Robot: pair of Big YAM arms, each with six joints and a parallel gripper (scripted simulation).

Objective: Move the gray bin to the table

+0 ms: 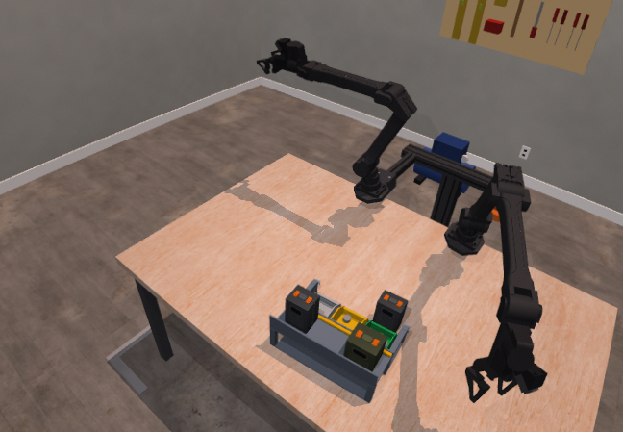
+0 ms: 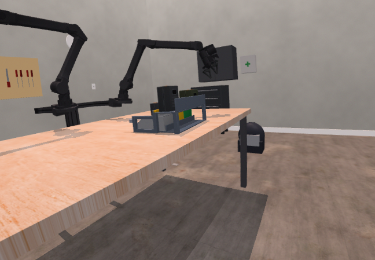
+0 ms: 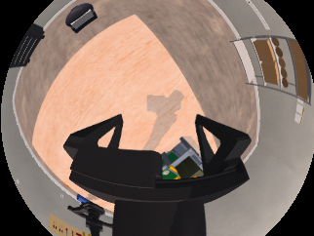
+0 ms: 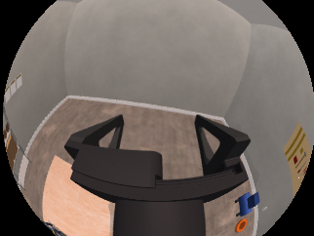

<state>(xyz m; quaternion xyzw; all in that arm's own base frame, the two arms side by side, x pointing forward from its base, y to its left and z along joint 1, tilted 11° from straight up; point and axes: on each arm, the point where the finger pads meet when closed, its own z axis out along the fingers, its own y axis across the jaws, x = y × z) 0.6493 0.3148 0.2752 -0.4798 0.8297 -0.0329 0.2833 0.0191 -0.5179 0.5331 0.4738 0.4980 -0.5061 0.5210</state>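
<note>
Now: left hand 590 mm to the left of the gray open bin, 260 mm above it and 60 mm past it. Round my left hand: gray shelf 470 mm to the right, 230 mm below, 50 mm behind; olive box 350 mm to the right, 150 mm below; green bin 360 mm to the right, 260 mm below, 100 mm behind.
</note>
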